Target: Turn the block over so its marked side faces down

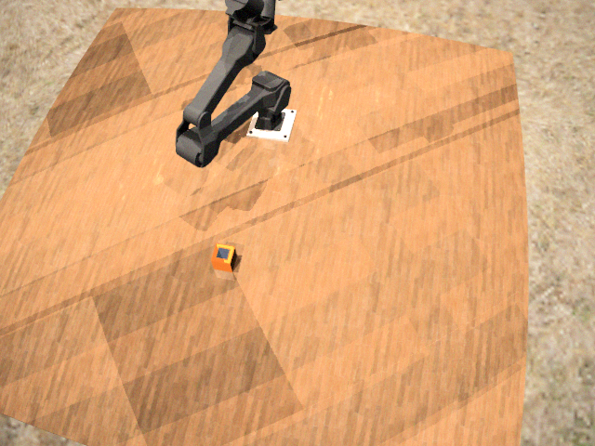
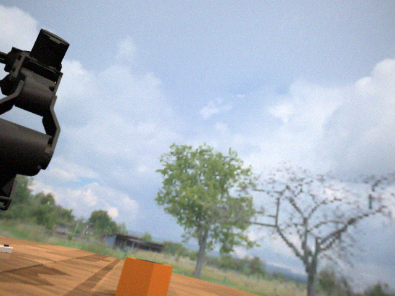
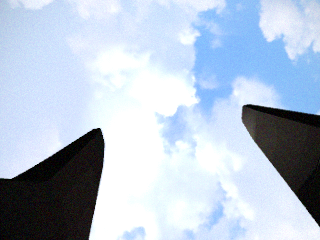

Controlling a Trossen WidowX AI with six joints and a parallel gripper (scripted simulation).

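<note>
My gripper tip is 560 mm short of the orange block, 410 mm above it and 20 mm to the right of it.
</note>
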